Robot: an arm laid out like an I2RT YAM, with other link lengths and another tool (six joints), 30 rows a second.
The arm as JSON. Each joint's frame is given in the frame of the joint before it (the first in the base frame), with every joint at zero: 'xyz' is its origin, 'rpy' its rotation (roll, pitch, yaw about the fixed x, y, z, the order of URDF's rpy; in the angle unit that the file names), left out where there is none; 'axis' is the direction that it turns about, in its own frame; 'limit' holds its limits. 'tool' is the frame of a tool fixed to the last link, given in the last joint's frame.
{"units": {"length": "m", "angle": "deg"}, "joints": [
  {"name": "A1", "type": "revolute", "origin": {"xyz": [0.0, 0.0, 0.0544]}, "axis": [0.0, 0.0, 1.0], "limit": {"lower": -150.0, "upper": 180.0}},
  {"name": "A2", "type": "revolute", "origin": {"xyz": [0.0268, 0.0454, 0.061]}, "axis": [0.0, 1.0, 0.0], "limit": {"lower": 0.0, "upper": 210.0}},
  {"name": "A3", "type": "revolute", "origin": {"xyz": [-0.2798, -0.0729, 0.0]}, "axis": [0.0, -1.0, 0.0], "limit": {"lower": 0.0, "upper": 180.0}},
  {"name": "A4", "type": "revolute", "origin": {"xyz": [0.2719, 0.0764, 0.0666]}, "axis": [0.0, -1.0, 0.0], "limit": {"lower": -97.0, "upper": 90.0}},
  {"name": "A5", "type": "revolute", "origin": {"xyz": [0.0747, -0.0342, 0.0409]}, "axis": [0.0, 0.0, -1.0], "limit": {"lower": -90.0, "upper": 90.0}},
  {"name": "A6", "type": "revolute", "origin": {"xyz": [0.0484, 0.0, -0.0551]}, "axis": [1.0, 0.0, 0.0], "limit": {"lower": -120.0, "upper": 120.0}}
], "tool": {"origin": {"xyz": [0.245, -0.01, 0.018], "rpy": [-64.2, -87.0, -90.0]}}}
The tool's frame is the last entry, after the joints.
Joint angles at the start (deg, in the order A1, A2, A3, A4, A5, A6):
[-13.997 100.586 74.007 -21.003 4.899 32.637]
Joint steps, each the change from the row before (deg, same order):
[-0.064 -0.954 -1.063 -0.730 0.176 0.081]
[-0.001 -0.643 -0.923 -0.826 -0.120 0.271]
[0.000 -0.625 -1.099 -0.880 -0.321 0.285]
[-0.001 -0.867 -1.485 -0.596 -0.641 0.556]
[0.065 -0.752 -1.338 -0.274 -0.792 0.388]
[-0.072 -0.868 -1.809 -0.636 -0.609 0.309]
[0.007 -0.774 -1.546 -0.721 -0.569 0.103]
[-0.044 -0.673 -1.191 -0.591 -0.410 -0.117]
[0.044 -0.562 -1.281 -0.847 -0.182 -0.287]
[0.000 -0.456 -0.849 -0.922 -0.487 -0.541]
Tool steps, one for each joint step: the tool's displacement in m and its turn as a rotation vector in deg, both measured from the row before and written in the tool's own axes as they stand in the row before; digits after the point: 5 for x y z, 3 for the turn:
[-0.00596 0.00439 -0.00602 -0.668 -0.475 0.291]
[-0.00854 0.00432 -0.00404 -0.549 -0.791 0.577]
[-0.01107 0.00512 -0.00364 -0.536 -1.077 0.711]
[-0.01248 0.00427 -0.00348 -0.207 -1.016 1.008]
[-0.01111 0.00204 -0.00184 0.149 -0.942 0.769]
[-0.01493 0.00744 -0.00380 -0.508 -1.313 0.954]
[-0.01402 0.00625 -0.00328 -0.456 -1.363 0.700]
[-0.01023 0.00495 -0.00294 -0.371 -1.054 0.381]
[-0.01261 0.00732 -0.00313 -0.786 -1.391 0.266]
[-0.01075 0.00440 -0.00222 -0.401 -1.457 0.073]

